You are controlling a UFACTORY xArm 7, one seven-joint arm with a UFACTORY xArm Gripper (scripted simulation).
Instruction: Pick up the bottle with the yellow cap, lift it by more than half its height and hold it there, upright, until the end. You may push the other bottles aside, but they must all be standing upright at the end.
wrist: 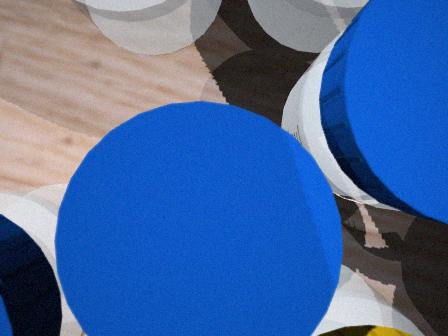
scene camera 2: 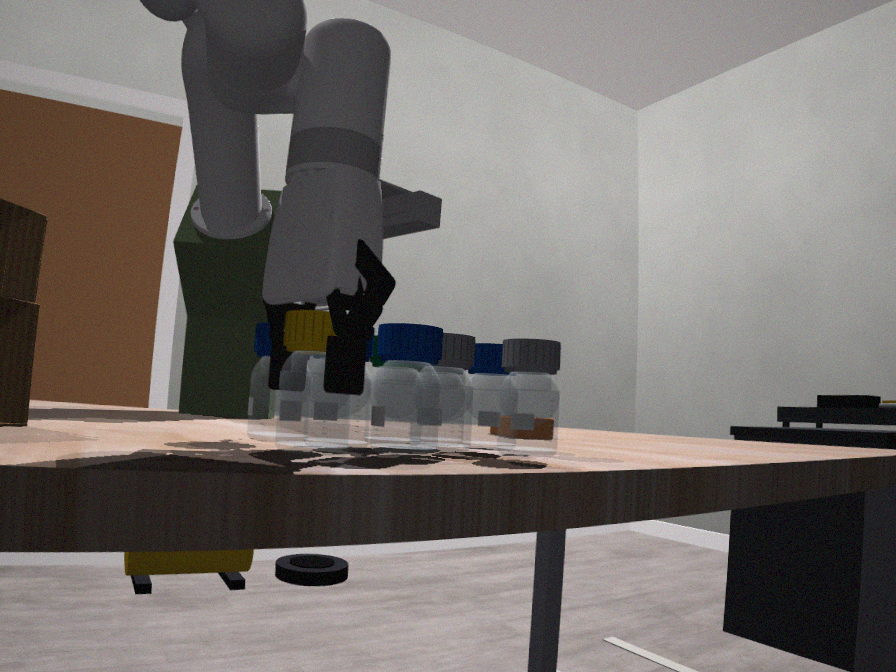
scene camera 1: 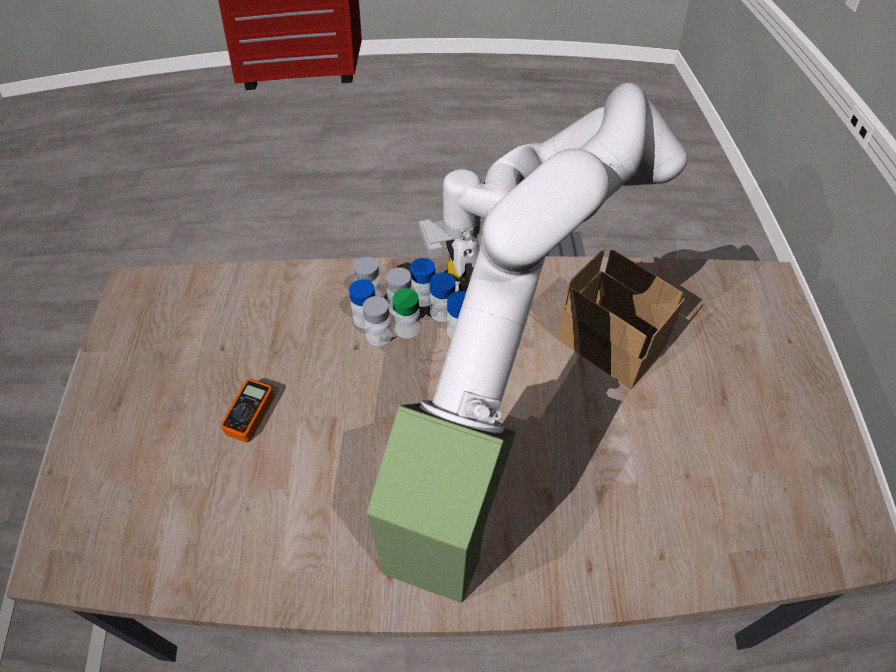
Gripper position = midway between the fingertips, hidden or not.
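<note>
There's a cardboard box (scene camera 1: 593, 323), though in the wrist view the box is out of frame. I can also see a yellow-capped bottle (scene camera 2: 310, 421). As for my gripper, it shows at (scene camera 2: 313, 392) and also at (scene camera 1: 460, 283).
</note>
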